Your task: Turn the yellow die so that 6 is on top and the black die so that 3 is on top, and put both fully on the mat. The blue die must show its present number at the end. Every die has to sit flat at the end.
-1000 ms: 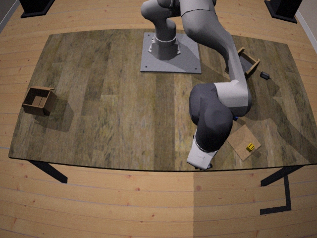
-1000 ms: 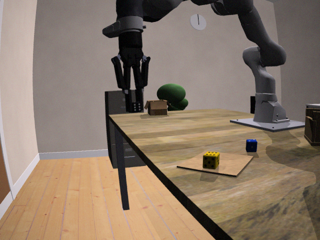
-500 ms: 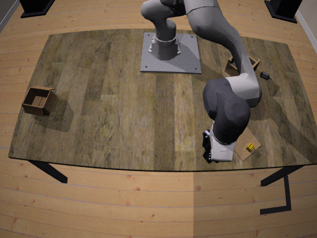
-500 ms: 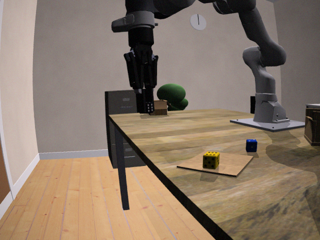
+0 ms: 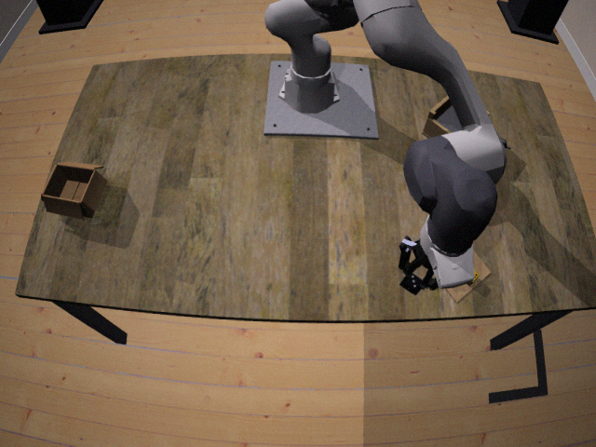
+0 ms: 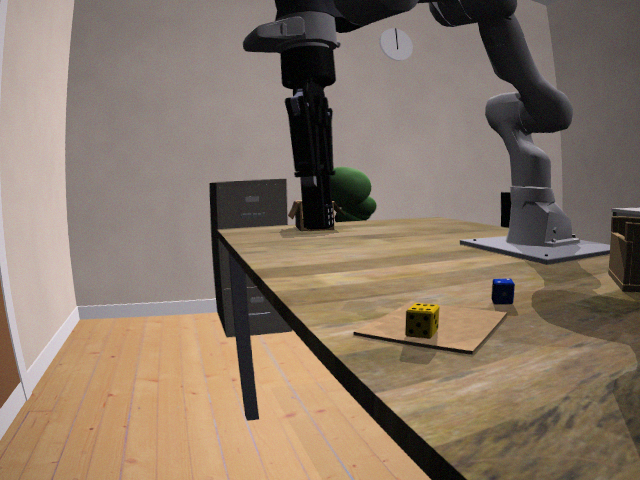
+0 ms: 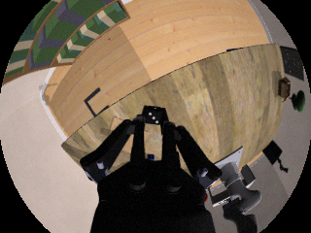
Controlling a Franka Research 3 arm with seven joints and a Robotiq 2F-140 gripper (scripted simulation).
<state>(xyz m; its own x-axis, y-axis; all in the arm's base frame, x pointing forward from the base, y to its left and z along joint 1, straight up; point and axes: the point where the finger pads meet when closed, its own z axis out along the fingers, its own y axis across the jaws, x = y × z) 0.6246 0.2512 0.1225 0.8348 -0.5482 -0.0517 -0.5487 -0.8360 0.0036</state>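
Now: the tan mat 17 cm to the left of my hand, 13 cm below it and 9 cm behind it. From my hand the other things lie so: blue die (23 cm behind, 13 cm to the left, 12 cm below); black die (2 cm below); yellow die (19 cm to the left, 12 cm below, 6 cm behind).
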